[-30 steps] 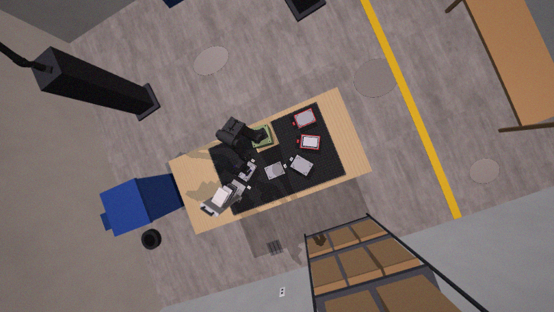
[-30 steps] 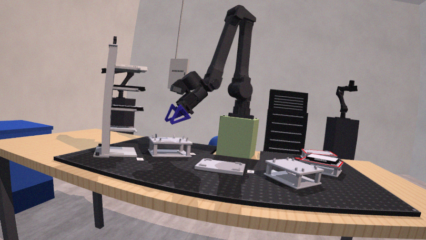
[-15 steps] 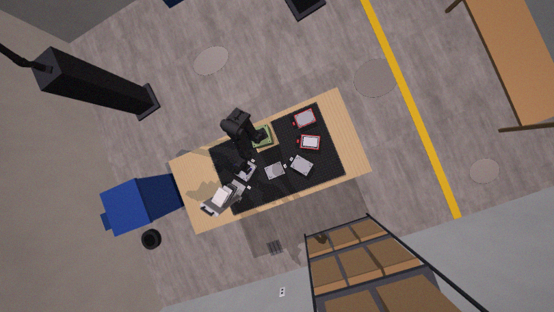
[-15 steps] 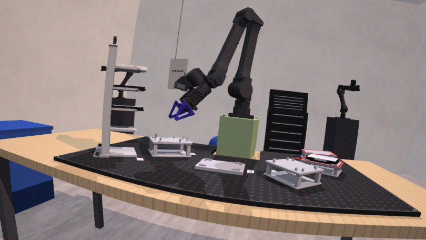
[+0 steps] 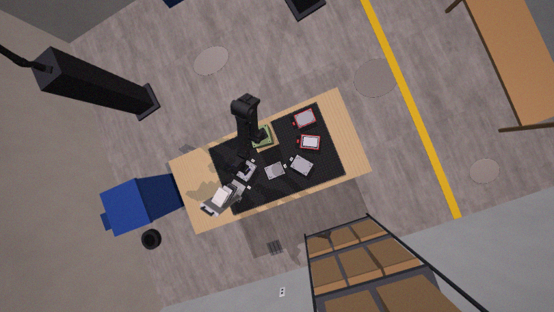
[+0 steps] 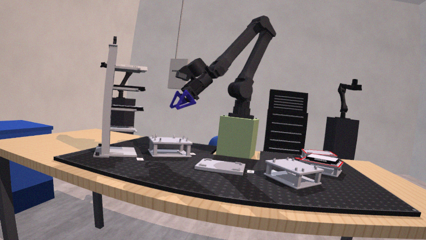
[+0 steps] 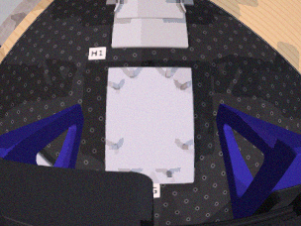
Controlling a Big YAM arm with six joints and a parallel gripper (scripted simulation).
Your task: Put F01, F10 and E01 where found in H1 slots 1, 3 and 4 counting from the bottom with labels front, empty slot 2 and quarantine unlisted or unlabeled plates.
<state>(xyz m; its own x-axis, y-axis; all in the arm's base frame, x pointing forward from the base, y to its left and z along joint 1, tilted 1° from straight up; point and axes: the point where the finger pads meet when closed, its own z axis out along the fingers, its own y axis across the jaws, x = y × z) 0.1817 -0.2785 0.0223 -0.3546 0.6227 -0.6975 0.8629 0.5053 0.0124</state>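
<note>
The white well plate lies 17 cm to the right of my hand, 14 cm above it and 10 cm ahead of it. Also, from my hand: RG label (20 cm below, 8 cm to the left, 5 cm behind); then H1 tag (20 cm below, 16 cm ahead, 8 cm to the right); then regrip nest RG (14 cm below, 1 cm to the right, 1 cm ahead).
</note>
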